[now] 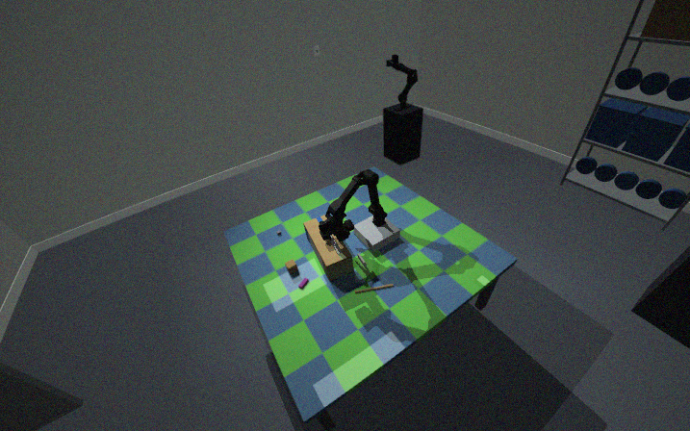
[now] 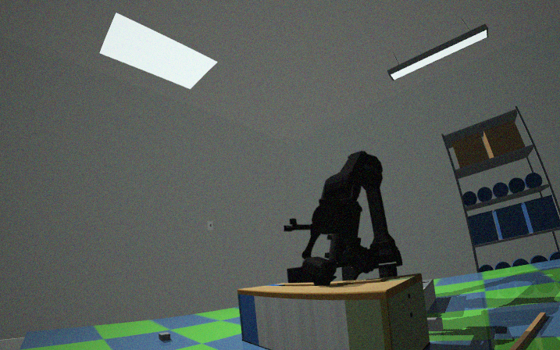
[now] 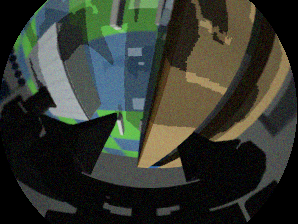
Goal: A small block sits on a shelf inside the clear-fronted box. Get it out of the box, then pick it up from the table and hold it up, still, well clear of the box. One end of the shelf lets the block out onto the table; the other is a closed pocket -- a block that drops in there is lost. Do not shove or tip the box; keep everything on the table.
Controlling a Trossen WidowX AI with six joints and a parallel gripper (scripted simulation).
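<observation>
Now: the box 3 cm below my gripper tip, 3 cm ahead of it and 1 cm to the left of it. From my gripper tip the other things lie so: thin wooden stick: 36 cm to the left, 9 cm below.
</observation>
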